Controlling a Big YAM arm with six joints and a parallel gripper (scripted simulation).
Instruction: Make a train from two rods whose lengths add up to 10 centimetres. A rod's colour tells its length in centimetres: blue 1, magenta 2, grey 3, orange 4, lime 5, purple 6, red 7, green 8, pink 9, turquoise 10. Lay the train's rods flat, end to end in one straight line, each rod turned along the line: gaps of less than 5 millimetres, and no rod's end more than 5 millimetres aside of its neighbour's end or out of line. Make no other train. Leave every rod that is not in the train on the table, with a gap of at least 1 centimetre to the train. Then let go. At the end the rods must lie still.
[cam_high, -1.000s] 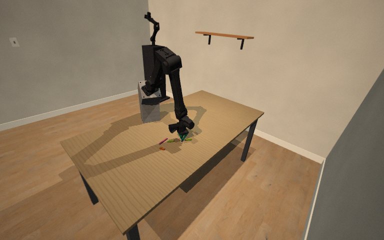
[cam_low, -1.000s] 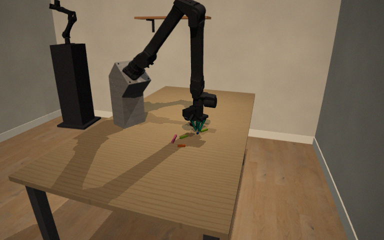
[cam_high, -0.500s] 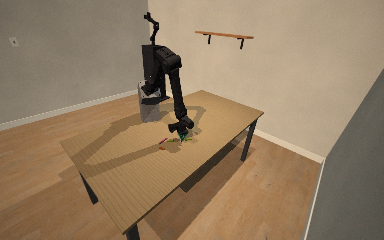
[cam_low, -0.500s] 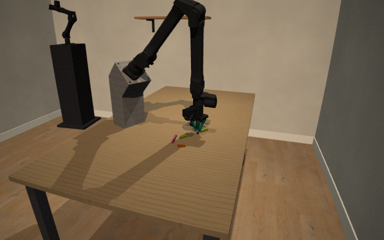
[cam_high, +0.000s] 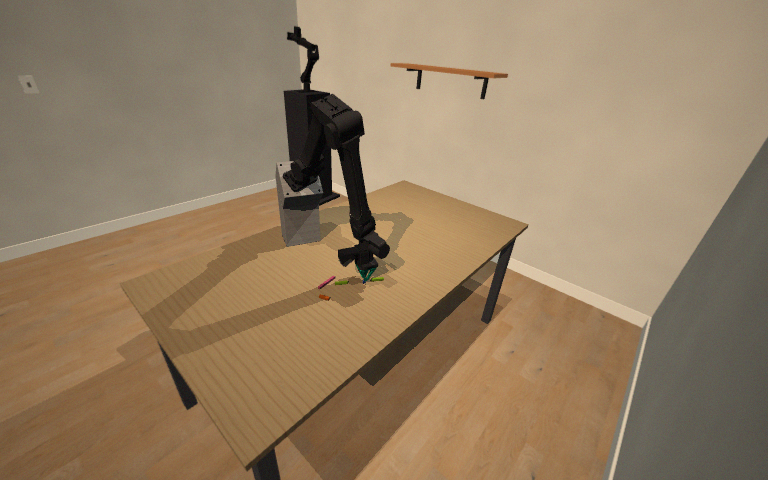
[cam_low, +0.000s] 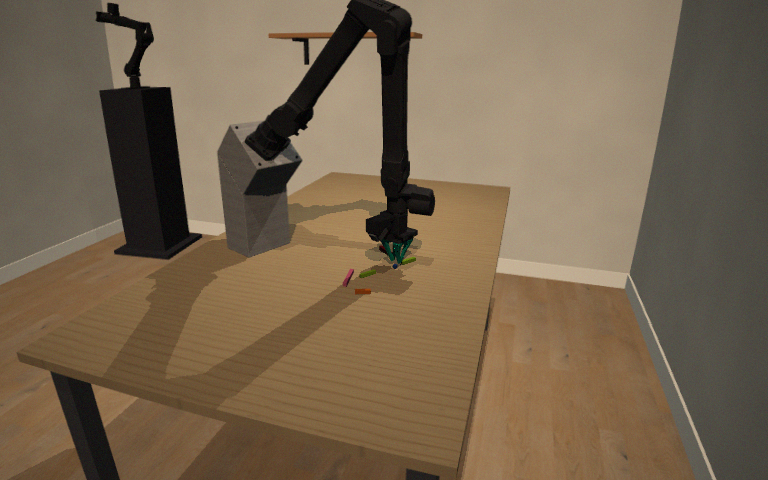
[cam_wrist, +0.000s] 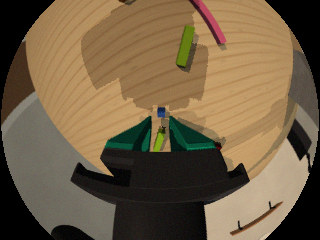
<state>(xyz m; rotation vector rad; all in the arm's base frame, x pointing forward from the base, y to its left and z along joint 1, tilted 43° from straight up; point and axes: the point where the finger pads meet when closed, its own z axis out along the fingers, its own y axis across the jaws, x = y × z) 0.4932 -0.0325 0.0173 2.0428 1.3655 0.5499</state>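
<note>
Right now my hand is 2 cm above the blue rod. The rest, counted from my hand: pink rod (11 cm behind, 10 cm to the right, 2 cm below); then orange rod (6 cm behind, 17 cm to the right, 2 cm below); then red rod (5 cm behind, 11 cm to the left, 2 cm below).
</note>
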